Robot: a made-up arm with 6 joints.
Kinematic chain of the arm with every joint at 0, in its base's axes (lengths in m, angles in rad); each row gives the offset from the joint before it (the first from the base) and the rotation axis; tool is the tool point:
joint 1: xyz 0 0 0.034 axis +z
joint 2: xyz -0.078 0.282 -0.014 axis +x
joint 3: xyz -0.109 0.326 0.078 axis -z
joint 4: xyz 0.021 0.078 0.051 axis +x
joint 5: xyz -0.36 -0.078 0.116 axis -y
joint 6: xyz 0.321 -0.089 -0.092 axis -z
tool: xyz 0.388 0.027 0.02
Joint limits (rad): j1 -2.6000..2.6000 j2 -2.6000..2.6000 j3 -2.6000..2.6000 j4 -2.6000..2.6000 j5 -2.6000..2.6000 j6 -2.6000..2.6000
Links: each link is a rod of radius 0.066 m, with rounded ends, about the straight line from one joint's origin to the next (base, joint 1, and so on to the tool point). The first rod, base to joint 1, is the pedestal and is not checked.
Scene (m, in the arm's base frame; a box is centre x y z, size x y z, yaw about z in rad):
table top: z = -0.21
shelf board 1: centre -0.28 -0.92 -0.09 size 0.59 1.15 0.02 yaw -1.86
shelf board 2: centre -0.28 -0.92 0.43 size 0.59 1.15 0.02 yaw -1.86
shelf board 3: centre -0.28 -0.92 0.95 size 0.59 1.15 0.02 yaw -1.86
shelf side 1: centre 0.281 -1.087 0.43 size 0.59 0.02 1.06 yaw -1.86
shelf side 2: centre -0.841 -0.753 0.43 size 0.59 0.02 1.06 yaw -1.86
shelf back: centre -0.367 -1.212 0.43 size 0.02 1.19 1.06 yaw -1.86
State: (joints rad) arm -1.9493 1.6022 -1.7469 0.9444 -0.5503 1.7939
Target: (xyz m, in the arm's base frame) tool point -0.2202 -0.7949 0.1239
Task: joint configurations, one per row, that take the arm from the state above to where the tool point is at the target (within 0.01 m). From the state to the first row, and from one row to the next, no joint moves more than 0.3 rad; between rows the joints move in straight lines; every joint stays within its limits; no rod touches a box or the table.
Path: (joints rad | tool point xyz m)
1: -1.6662 1.7447 -1.5957 1.1809 -0.5305 1.5082 | 0.6756 0.1141 0.3627
2: -1.3831 1.8873 -1.4444 1.4174 -0.5107 1.2225 | 0.4782 0.4542 0.5212
3: -1.0999 2.0298 -1.2932 1.6539 -0.4910 0.9368 | 0.0742 0.5666 0.6475
4: -0.8168 2.1724 -1.1419 1.8905 -0.4712 0.6511 | -0.3203 0.3719 0.6766
5: -0.5337 2.3149 -0.9907 2.1270 -0.4514 0.3654 | -0.4914 -0.0146 0.5769
6: -0.2506 2.4575 -0.8394 2.3635 -0.4316 0.0797 | -0.3804 -0.3560 0.3701
7: 0.0325 2.6000 -0.6882 2.6000 -0.4118 -0.2060 | -0.1216 -0.4634 0.1239
8: 0.2073 2.6000 -0.7101 2.6000 -0.5850 0.0475 | -0.1605 -0.5862 0.1237
9: 0.3821 2.6000 -0.7319 2.6000 -0.7582 0.3009 | -0.1945 -0.6981 0.1220
10: 0.5569 2.6000 -0.7538 2.6000 -0.9313 0.5544 | -0.2202 -0.7949 0.1239

